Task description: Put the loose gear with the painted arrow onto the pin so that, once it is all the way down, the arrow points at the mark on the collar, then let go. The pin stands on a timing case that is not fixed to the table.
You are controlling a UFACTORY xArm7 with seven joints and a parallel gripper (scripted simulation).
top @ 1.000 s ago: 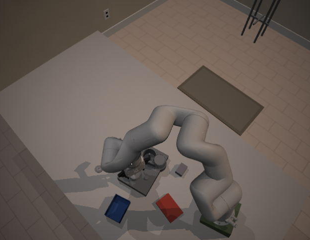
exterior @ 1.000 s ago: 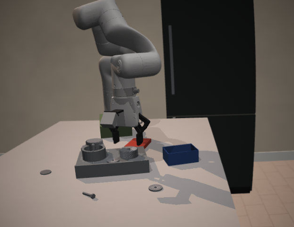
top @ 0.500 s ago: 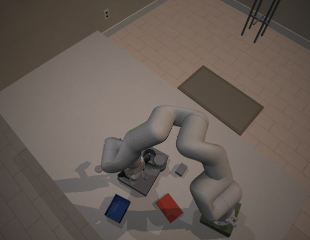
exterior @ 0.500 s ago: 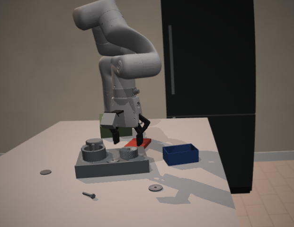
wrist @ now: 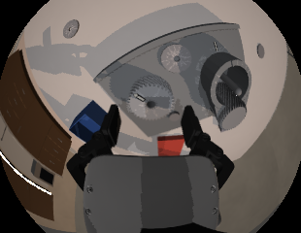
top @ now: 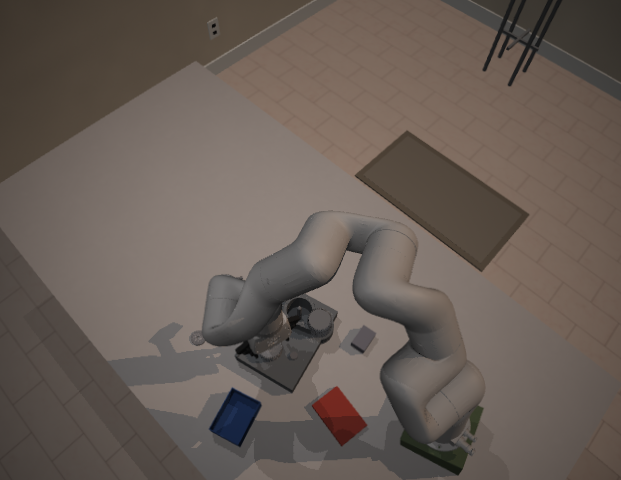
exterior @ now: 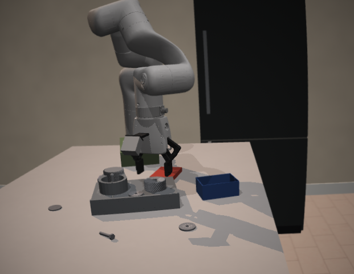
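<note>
My gripper is now 4 cm above the gear. Also, from my hand: bolt: 23 cm ahead, 9 cm below, 6 cm to the right; then red block: 23 cm behind, 9 cm below, 1 cm to the right; then blue bin: 17 cm to the left, 8 cm below, 6 cm behind.
</note>
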